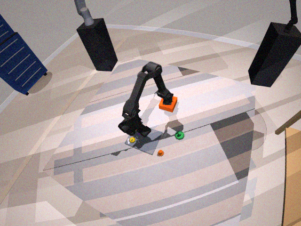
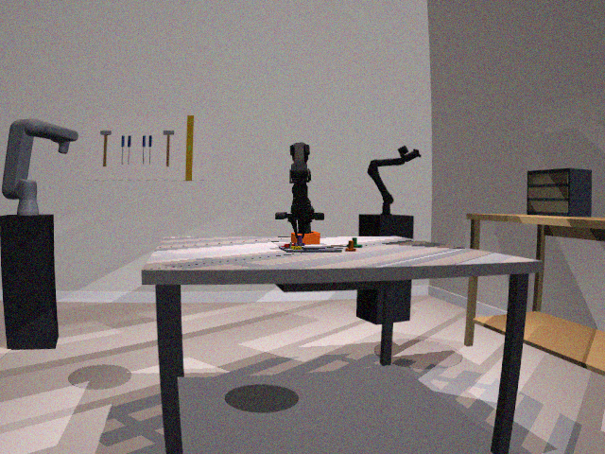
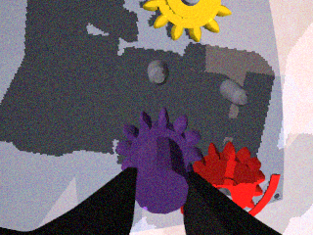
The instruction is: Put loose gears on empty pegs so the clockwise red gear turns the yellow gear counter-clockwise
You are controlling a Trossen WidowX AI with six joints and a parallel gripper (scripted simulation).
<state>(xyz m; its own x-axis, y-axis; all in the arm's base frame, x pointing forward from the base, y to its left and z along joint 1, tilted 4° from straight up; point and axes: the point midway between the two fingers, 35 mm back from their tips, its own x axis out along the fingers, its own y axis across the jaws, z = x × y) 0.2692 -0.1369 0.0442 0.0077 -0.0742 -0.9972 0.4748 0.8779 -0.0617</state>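
The purple gear lies 10 mm below my gripper tip. The rest, counted from my gripper tip: green gear 30 mm behind, 260 mm to the left, 30 mm below; then yellow gear 60 mm ahead, 40 mm to the right, 30 mm below; then orange gear 110 mm ahead, 170 mm to the left, 30 mm below.
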